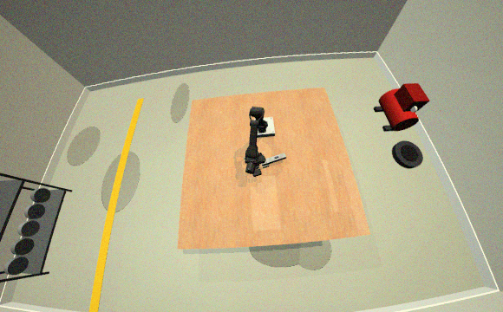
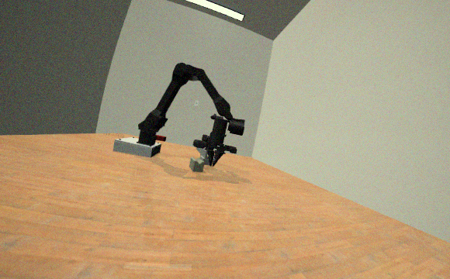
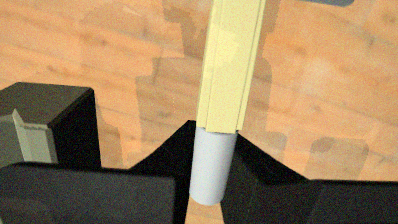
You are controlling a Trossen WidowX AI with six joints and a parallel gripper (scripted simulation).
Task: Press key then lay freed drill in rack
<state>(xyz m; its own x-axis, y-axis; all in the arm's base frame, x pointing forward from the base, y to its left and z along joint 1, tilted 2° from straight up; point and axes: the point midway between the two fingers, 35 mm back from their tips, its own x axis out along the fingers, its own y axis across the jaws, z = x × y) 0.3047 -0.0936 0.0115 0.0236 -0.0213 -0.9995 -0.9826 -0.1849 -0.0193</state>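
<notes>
The drill is 10 mm behind my gripper tip, 50 mm to the left of it and 40 mm above it. Round my gripper tip: rack 70 mm behind, 40 mm to the right, 10 mm above; grey housing block 30 mm behind, 140 mm to the left, 30 mm above.
</notes>
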